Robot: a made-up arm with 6 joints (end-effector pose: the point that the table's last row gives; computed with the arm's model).
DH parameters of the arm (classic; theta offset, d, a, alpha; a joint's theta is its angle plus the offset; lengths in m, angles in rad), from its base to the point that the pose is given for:
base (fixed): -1.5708 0.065 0 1.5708
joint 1: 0 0.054 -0.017 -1.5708
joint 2: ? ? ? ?
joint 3: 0 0.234 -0.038 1.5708
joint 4: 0 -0.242 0.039 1.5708
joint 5: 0 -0.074 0.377 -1.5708
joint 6: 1.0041 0 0.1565 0
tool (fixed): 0.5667 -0.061 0 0
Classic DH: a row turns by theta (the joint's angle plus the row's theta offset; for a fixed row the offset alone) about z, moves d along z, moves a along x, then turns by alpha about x.
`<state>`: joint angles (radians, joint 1 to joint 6).
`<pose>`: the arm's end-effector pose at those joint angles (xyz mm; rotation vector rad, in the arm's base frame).
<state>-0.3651 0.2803 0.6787 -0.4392 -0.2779 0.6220</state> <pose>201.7 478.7 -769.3 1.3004 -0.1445 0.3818</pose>
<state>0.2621 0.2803 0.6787 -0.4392 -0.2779 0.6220</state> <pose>201.7 -102.1 -891.4 0.6816 -0.0187 0.3867</pose>
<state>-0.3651 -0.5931 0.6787 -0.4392 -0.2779 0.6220</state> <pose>211.6 251.4 -856.2 1.1759 -0.3899 -0.5129</pose>
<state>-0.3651 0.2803 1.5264 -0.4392 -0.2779 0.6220</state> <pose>79.1 824.3 -480.7 2.1470 -0.0580 0.2502</pose>
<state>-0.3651 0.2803 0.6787 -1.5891 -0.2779 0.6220</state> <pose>-256.9 470.0 -627.9 1.0625 0.3204 -0.7254</pose>
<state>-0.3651 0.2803 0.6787 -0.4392 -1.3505 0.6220</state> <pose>232.4 828.7 -620.5 2.2577 -0.5453 0.0012</pose>
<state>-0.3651 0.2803 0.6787 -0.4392 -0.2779 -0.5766</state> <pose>75.6 432.2 -883.8 1.1709 0.6225 -0.6411</pose>
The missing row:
joint 2: 0 -0.386 -0.116 -1.5708
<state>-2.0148 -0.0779 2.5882 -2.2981 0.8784 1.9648</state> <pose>-51.6 170.2 249.2 -1.1484 0.3188 -0.7328</pose>
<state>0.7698 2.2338 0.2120 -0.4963 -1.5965 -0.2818</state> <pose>-505.2 -641.3 -856.0 0.3958 1.7933 0.2500</pose>
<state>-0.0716 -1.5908 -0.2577 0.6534 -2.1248 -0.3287</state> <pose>245.5 -113.4 -1037.4 2.0440 -0.4932 -1.0170</pose>
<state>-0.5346 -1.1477 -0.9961 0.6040 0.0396 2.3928</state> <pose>-83.6 -178.6 -517.1 0.8863 0.5863 1.9576</pose>
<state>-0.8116 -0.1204 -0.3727 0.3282 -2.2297 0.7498</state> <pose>350.2 834.8 -436.2 2.6227 -0.7380 0.3672</pose>
